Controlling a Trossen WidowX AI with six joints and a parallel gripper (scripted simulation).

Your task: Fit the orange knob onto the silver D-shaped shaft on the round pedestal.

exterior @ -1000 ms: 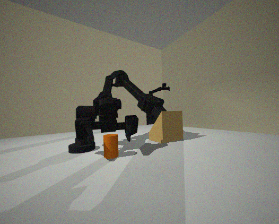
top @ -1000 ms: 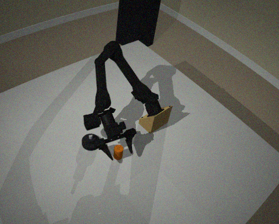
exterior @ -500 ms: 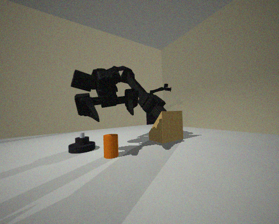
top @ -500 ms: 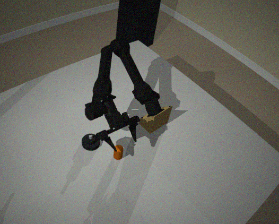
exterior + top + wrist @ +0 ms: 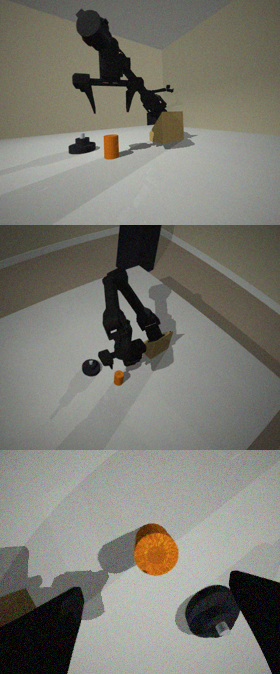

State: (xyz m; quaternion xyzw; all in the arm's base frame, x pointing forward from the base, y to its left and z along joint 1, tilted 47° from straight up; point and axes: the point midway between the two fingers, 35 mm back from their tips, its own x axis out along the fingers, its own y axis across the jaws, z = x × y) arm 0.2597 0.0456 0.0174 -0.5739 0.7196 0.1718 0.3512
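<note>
The orange knob is 8 cm below my gripper tip. Also, from my gripper tip: round black pedestal 14 cm to the right, 9 cm below, 5 cm ahead.
</note>
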